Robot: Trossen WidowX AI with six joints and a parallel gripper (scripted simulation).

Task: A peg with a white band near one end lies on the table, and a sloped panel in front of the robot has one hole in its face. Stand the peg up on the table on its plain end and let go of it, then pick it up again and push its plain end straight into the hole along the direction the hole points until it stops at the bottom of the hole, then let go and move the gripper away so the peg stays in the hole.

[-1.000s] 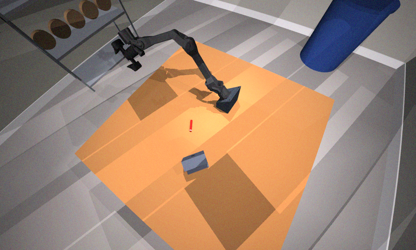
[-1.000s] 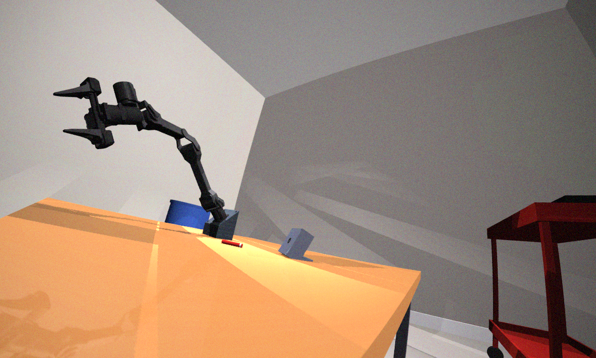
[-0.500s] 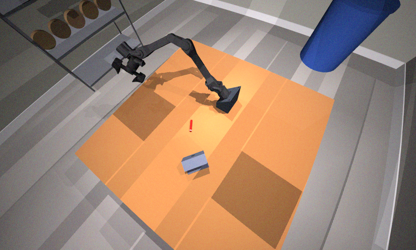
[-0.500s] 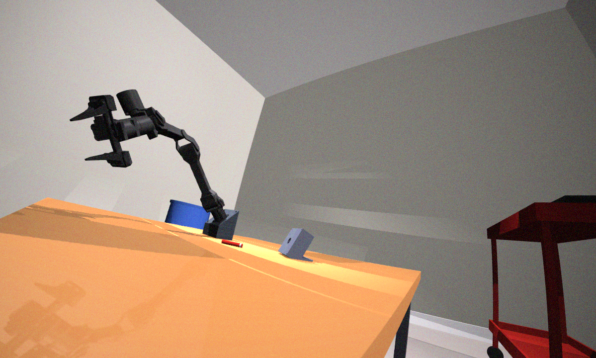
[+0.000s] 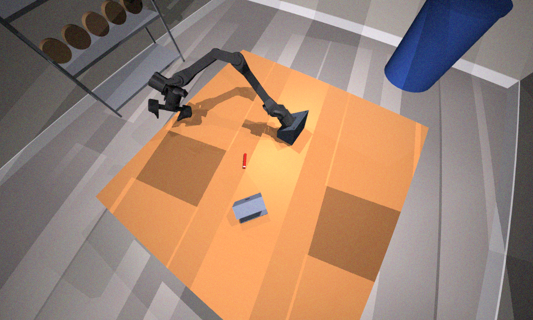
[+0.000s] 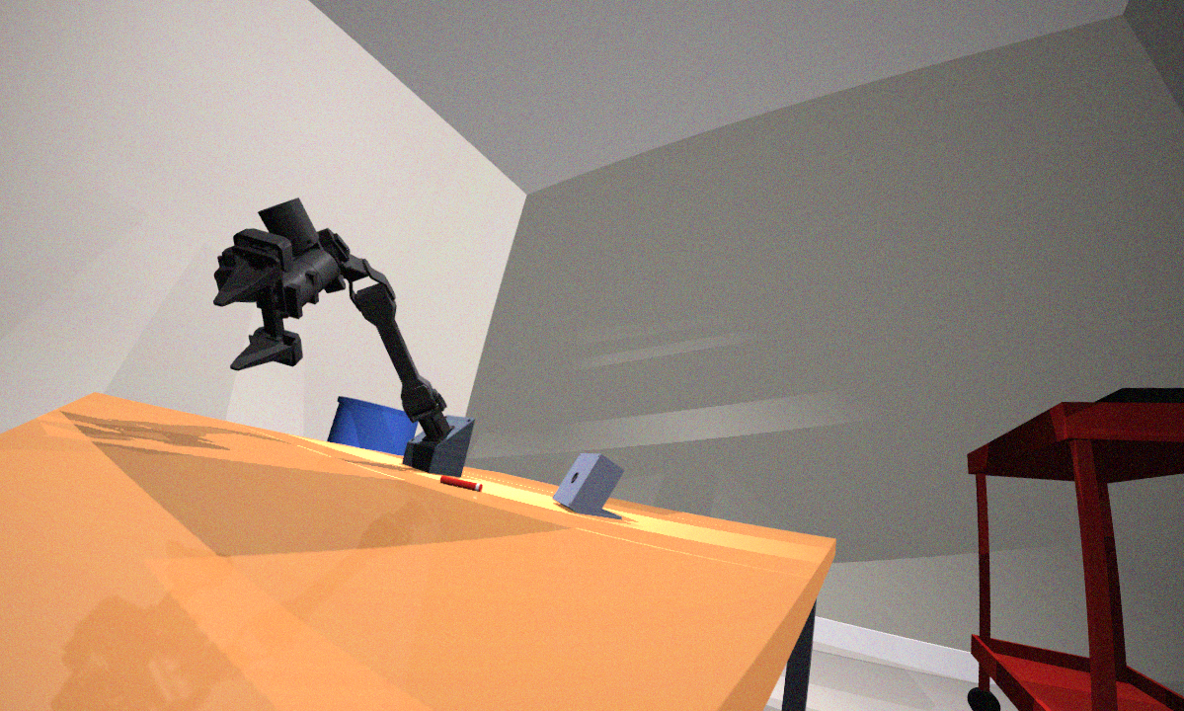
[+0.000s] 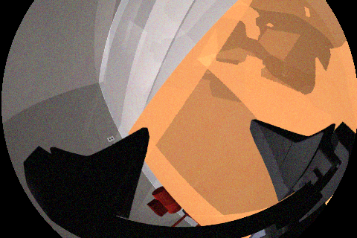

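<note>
The red peg is 44 cm to the left of my gripper tip and 12 cm below it. Round my gripper tip: sloped grey-blue panel: 17 cm ahead, 57 cm to the left, 8 cm below.
</note>
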